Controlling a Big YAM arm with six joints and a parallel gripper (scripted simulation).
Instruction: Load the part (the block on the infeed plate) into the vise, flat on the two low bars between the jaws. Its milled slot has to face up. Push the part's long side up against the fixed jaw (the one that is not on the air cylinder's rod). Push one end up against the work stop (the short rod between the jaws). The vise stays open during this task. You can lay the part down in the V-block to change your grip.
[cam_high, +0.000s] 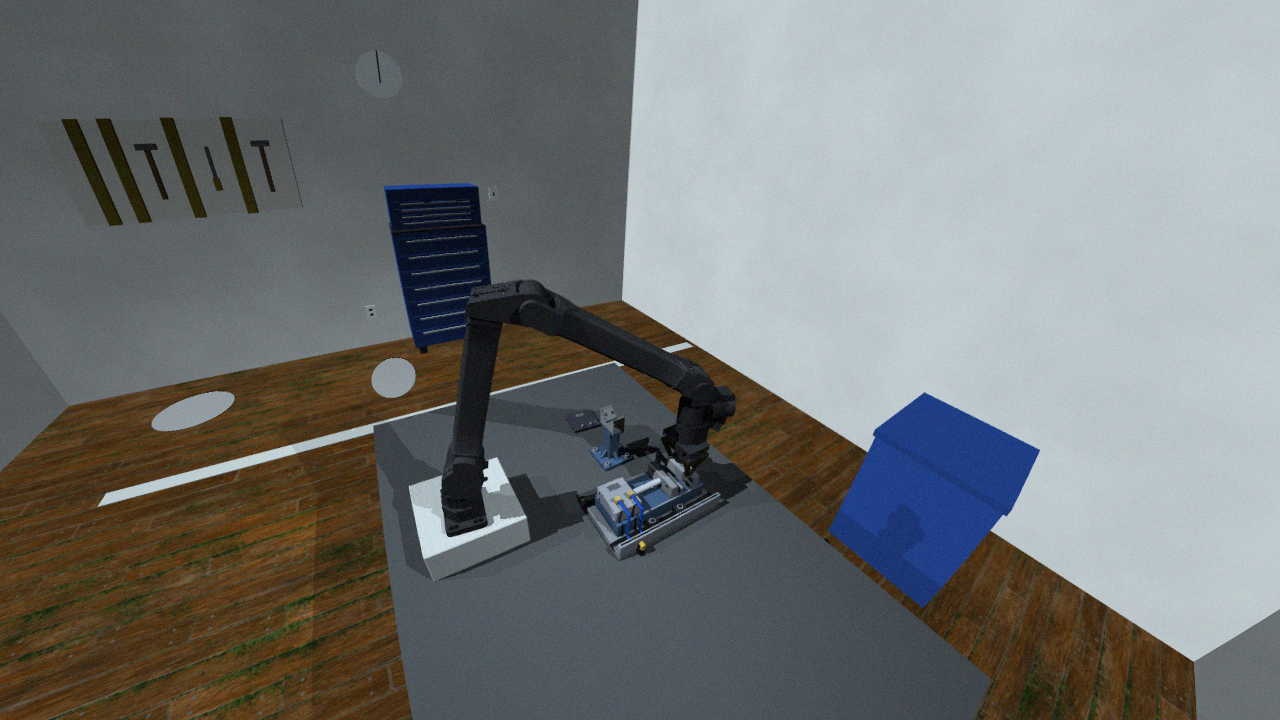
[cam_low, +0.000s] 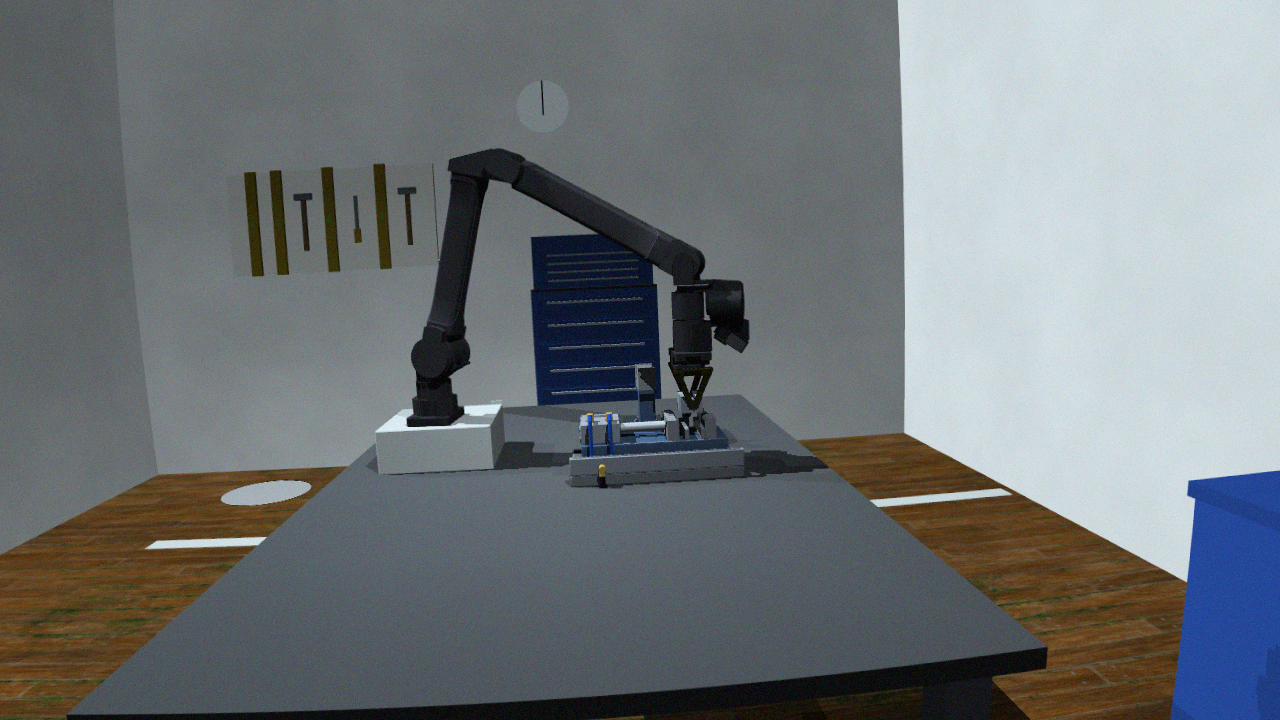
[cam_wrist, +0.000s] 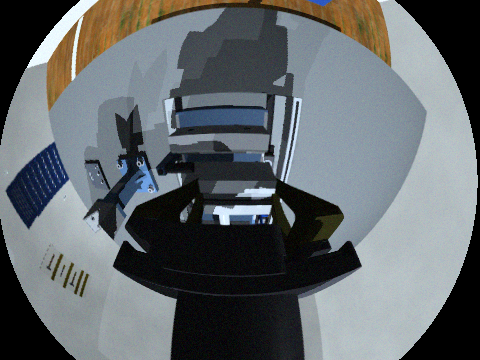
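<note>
My gripper is now 7 cm past the vise, 1 cm to the right of it and 9 cm above it. The rest, counted from my hand: air cylinder 17 cm behind, 5 cm below; part right at my hand.
</note>
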